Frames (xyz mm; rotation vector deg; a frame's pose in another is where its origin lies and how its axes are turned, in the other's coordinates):
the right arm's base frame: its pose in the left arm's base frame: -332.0 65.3 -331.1 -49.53 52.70 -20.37
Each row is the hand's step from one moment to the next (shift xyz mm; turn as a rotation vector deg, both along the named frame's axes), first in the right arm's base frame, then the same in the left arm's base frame.
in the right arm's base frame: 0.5 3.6 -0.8 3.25 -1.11 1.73
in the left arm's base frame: -0.7 1.5 -3.3 3.38 -1.80 -0.37
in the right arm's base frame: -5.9 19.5 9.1 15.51 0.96 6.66
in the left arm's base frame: 2.4 20.2 -9.1 14.31 -5.50 -7.13
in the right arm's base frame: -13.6 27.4 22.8 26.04 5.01 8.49
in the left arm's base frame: 8.4 36.6 -6.8 21.57 -8.45 -15.45
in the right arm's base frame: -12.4 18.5 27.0 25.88 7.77 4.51
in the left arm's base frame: 13.2 32.4 0.8 18.02 -8.61 -18.75
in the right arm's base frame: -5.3 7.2 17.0 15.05 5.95 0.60
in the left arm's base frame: 10.1 16.1 2.6 8.72 -5.12 -12.65
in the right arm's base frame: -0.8 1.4 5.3 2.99 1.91 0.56
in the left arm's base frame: 3.7 4.0 1.0 2.03 -0.35 -2.94
